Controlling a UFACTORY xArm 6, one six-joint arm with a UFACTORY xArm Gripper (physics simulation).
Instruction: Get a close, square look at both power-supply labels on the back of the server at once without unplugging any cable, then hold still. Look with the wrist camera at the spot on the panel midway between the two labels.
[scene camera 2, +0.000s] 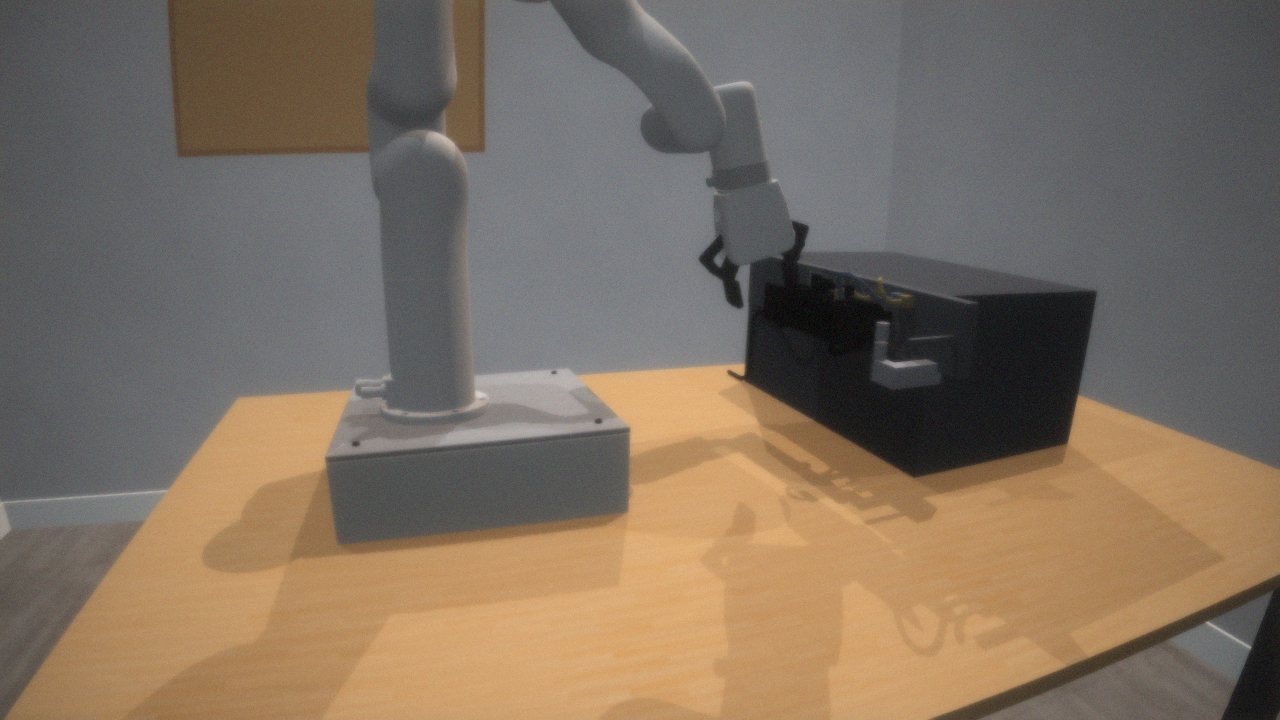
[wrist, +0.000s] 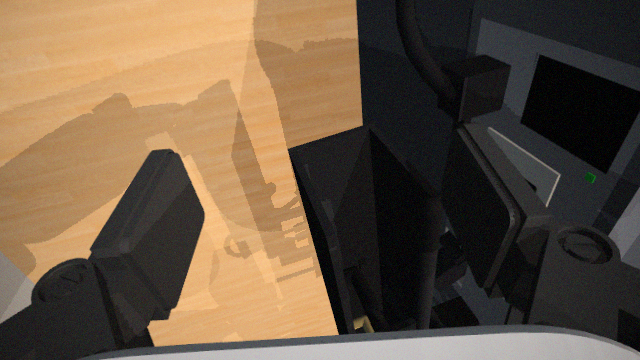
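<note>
The dark server stands on the table at the right, its back panel seen steeply from the side in the wrist view. One pale label plate shows at the right, strongly slanted and partly hidden by the right finger; no lettering is readable. The second label cannot be made out. A black plug with its thick cable sits beside the upper power supply. My gripper is open and empty, at the panel's far upper end, with one finger close to the cabling and the other over the table.
A black cable tray juts from the panel between the fingers in the wrist view. A yellow connector shows low in it. A pale bracket sticks out at the server's near end. The wooden table carries the robot's grey base.
</note>
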